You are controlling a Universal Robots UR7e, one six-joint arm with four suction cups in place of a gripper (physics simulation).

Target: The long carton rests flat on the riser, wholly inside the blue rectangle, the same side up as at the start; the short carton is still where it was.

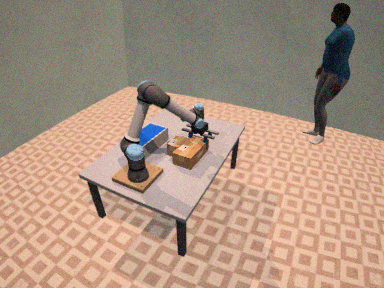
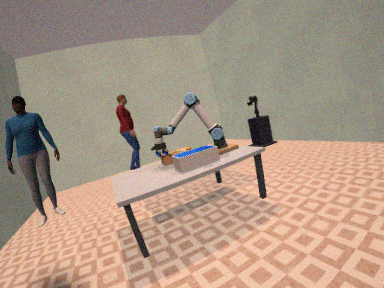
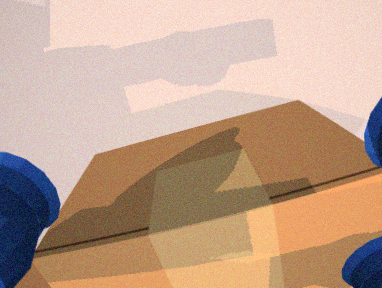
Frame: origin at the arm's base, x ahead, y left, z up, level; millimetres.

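Seen in the pictures: hand, its tool point: (image 1: 200, 137) (image 2: 161, 154) (image 3: 220, 239); arm's base, origin of its link: (image 1: 138, 175) (image 2: 220, 147).
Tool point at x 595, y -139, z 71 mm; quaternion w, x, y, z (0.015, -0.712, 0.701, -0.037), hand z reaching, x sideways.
Pixels of each thing's top centre, then the offset from my tool point to it. "*": a spot on its surface instead. Level surfaces: height alone.
- table, height of its surface: 104 mm down
- long carton, centre of its top: (image 1: 191, 145) (image 2: 175, 151) 146 mm back, 11 mm right, 1 mm down
- short carton, centre of its top: (image 1: 177, 141) 157 mm back, 118 mm left, 1 mm down
- suction tool, a spot on its surface: (image 1: 199, 136) * 4 mm back, 5 mm left, 6 mm up
- grey riser, centre of its top: (image 1: 146, 133) (image 2: 194, 151) 229 mm back, 383 mm left, 16 mm up
- blue rectangle, centre of its top: (image 1: 146, 133) (image 2: 194, 151) 229 mm back, 383 mm left, 16 mm up
Two brown cartons lie side by side on the table (image 1: 185, 197). The long carton (image 1: 190, 154) (image 3: 290, 137) is the nearer one, and the short carton (image 1: 175, 141) lies against its left side. My suction tool (image 1: 199, 135) (image 2: 159, 150) sits low over the far end of the long carton, with its blue cups (image 3: 51, 200) down at the carton's top. The carton rests flat on the table. The grey riser (image 1: 160, 140) (image 2: 196, 163) with the blue rectangle (image 1: 151, 132) (image 2: 194, 151) on top stands left of the cartons, with nothing on it.
The arm's base sits on a wooden plate (image 1: 138, 177) at the table's near left. A person (image 1: 323, 86) stands on the floor to the right, another person (image 2: 126, 128) stands beyond the table, and a black pedestal (image 2: 260, 130) stands by the wall.
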